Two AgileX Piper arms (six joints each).
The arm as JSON. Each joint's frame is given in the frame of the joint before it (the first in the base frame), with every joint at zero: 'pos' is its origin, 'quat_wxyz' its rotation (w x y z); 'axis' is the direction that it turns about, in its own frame. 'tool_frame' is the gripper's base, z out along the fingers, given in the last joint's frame.
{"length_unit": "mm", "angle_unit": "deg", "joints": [
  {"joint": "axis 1", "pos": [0.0, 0.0, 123.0], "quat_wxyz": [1.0, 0.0, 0.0, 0.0], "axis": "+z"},
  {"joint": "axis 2", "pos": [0.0, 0.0, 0.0], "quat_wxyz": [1.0, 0.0, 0.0, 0.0], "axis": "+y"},
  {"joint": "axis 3", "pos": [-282.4, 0.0, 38.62], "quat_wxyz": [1.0, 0.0, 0.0, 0.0], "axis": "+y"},
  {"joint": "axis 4", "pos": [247.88, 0.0, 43.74], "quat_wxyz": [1.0, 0.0, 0.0, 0.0], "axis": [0.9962, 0.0, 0.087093]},
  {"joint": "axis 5", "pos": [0.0, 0.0, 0.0], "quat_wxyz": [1.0, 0.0, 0.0, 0.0], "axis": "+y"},
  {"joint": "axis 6", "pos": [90.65, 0.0, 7.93], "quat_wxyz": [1.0, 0.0, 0.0, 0.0], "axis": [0.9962, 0.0, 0.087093]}
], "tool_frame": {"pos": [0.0, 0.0, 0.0], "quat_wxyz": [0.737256, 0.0, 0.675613, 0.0]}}
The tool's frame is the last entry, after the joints.
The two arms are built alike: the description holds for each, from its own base.
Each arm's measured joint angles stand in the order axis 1, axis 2, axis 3, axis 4, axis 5, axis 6.
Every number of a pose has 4 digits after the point.
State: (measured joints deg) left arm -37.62 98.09 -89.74 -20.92 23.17 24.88; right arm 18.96 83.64 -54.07 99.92 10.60 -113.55
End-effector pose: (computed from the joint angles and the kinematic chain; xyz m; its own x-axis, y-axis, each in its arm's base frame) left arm 0.3179 -0.2611 0.3662 -0.2672 0.3261 -0.9068 0.7342 0.6784 0.0276; right arm 0.3037 0.1218 0.2891 -0.2442 -0.3259 -0.9133 -0.5495 0.8225 -0.1466
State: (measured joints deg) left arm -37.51 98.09 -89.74 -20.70 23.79 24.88; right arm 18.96 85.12 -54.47 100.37 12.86 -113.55
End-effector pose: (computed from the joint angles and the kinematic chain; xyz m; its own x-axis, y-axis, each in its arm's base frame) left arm 0.3179 -0.2604 0.3653 -0.2717 0.3348 -0.9022 0.7358 0.6765 0.0295; right arm 0.3071 0.1266 0.2838 -0.2512 -0.3170 -0.9146 -0.5780 0.8070 -0.1209
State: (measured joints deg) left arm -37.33 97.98 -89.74 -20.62 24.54 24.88; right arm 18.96 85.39 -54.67 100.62 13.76 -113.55
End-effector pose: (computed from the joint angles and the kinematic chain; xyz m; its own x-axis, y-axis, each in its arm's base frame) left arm 0.3177 -0.2590 0.3651 -0.2780 0.3417 -0.8977 0.7371 0.6752 0.0288; right arm 0.3076 0.1282 0.2838 -0.2492 -0.3103 -0.9174 -0.5879 0.8012 -0.1113
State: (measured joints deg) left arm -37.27 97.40 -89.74 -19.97 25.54 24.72; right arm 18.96 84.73 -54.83 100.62 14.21 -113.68
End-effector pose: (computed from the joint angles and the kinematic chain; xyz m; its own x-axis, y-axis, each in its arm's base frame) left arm 0.3154 -0.2568 0.3677 -0.2766 0.3526 -0.8940 0.7400 0.6716 0.0360; right arm 0.3059 0.1283 0.2887 -0.2330 -0.3062 -0.9230 -0.5924 0.7974 -0.1150
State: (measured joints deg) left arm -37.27 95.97 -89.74 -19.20 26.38 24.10; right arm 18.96 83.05 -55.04 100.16 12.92 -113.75
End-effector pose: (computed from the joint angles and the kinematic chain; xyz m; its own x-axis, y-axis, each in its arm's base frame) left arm 0.3100 -0.2526 0.3765 -0.2676 0.3502 -0.8976 0.7400 0.6713 0.0413; right arm 0.3024 0.1250 0.2988 -0.2073 -0.3090 -0.9282 -0.5749 0.8061 -0.1400
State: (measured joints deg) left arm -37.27 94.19 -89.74 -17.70 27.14 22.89; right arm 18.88 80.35 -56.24 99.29 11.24 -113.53
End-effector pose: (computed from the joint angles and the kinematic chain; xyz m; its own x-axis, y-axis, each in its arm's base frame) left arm 0.3035 -0.2468 0.3874 -0.2541 0.3458 -0.9032 0.7360 0.6750 0.0513; right arm 0.2972 0.1201 0.3200 -0.1532 -0.3044 -0.9402 -0.5449 0.8197 -0.1766
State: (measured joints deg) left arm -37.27 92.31 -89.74 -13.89 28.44 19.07; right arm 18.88 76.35 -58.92 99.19 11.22 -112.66
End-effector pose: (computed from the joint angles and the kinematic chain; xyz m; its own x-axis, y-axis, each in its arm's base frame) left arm 0.2971 -0.2392 0.3976 -0.2568 0.3433 -0.9035 0.7193 0.6922 0.0585; right arm 0.2860 0.1163 0.3576 -0.0556 -0.2575 -0.9647 -0.5230 0.8305 -0.1916
